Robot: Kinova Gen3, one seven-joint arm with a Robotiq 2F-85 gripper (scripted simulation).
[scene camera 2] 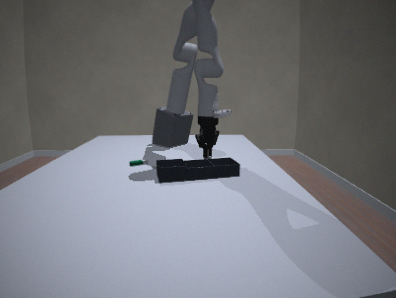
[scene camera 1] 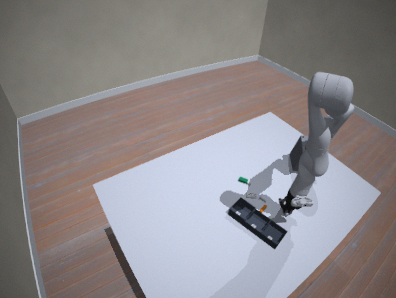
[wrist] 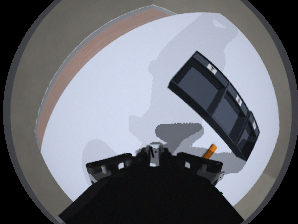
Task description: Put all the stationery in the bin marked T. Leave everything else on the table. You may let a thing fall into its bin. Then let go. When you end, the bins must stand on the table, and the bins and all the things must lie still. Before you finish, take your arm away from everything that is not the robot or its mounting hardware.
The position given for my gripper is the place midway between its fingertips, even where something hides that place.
Note:
In view: my gripper [wrist: 154, 150] and a long black bin [scene camera 2: 173, 170].
The long black bin shows as well in scene camera 1 [scene camera 1: 274, 233] and in the wrist view [wrist: 199, 77].

